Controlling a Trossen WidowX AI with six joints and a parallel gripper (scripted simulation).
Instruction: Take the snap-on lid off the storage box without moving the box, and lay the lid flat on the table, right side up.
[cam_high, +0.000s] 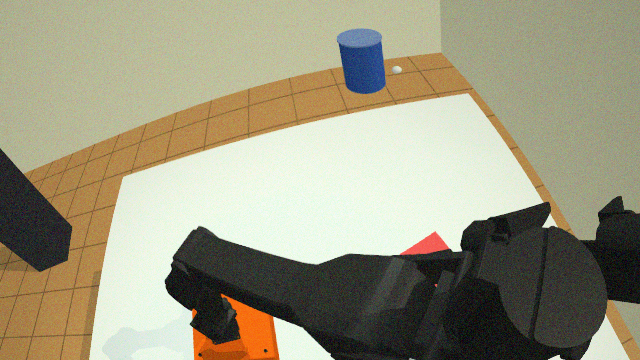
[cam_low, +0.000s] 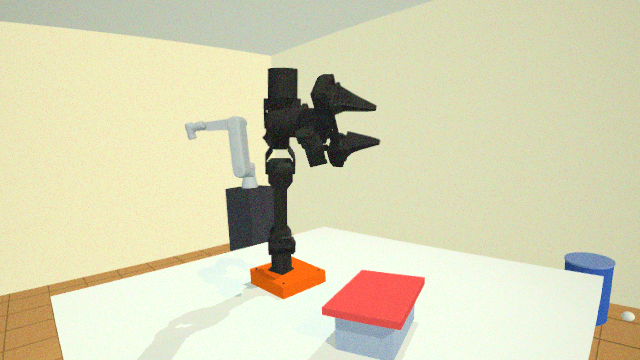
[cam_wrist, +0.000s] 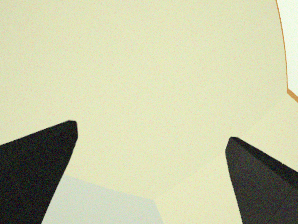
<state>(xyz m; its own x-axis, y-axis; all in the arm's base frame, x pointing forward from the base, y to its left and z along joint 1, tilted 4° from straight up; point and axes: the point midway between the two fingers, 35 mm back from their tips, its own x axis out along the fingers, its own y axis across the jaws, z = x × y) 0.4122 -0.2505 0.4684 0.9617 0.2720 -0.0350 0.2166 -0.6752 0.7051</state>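
The red lid is 380 mm below my gripper tip, 120 mm to the left of it and 60 mm behind it. Round my gripper tip: storage box: 430 mm below, 120 mm to the left, 60 mm behind.
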